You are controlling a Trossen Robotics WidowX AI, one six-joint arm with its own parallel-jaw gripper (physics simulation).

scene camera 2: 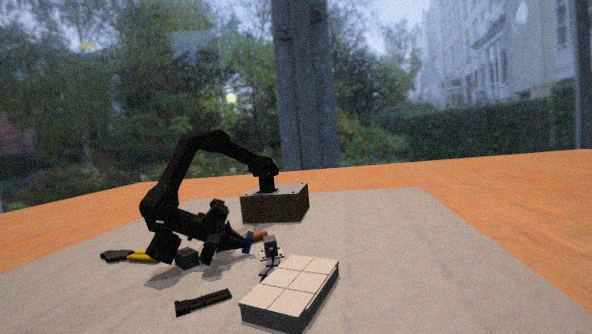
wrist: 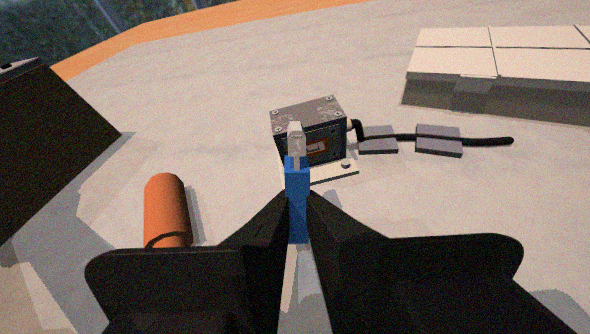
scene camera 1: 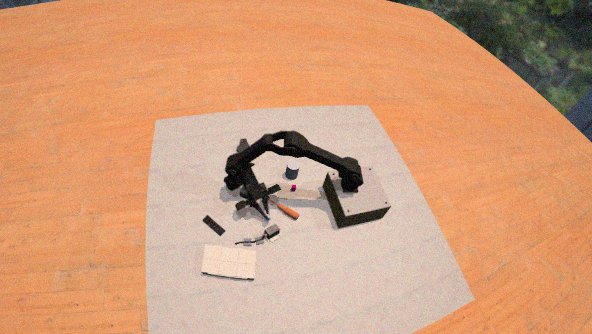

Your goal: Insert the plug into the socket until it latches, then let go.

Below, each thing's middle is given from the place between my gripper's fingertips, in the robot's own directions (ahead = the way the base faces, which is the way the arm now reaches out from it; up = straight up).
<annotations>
I see the socket (wrist: 325, 124) 20 mm behind my hand, 60 mm to the left of it and 10 mm below it. The rest, counted from my hand: orange-handled screwdriver (wrist: 167, 223) (70 mm behind, 50 mm to the right, 20 mm below); then white tiled block (scene camera 1: 220, 261) (150 mm ahead, 190 mm to the left, 10 mm below).
</annotations>
